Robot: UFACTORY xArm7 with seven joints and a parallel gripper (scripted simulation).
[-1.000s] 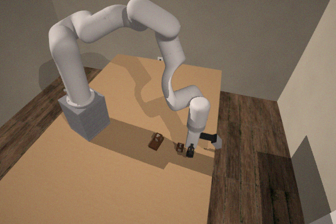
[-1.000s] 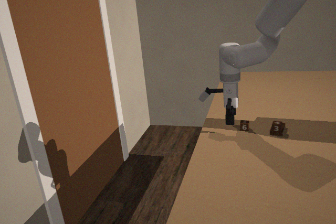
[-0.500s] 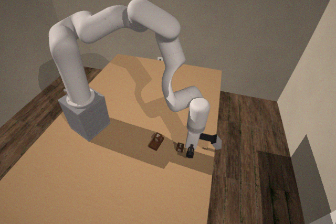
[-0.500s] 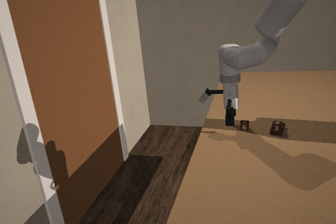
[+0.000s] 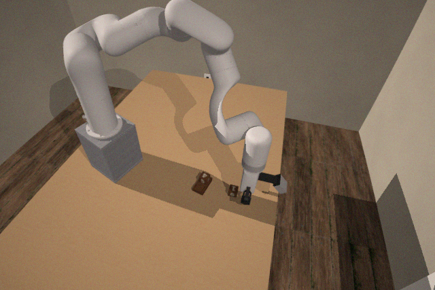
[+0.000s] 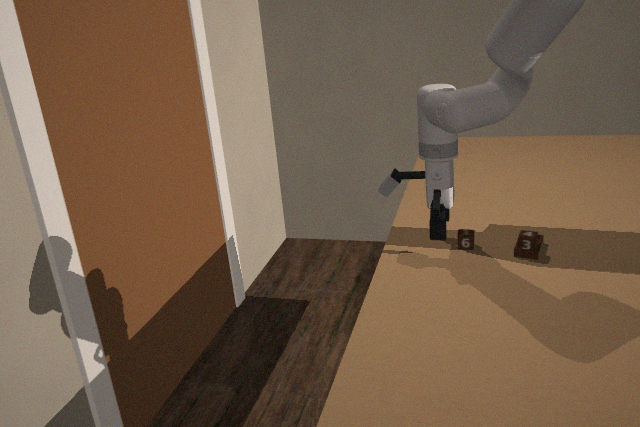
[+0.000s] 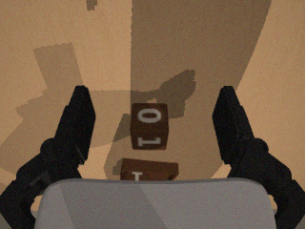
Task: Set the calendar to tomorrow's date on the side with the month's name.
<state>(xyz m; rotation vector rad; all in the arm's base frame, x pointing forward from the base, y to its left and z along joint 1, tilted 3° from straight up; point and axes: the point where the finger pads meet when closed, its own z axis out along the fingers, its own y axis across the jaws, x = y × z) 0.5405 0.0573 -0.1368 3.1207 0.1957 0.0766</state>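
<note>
The digit cube lies 50 mm behind my hand and 30 mm below it. From my hand the other things lie so: brown calendar tray: 170 mm behind, 20 mm to the right, 30 mm below.
</note>
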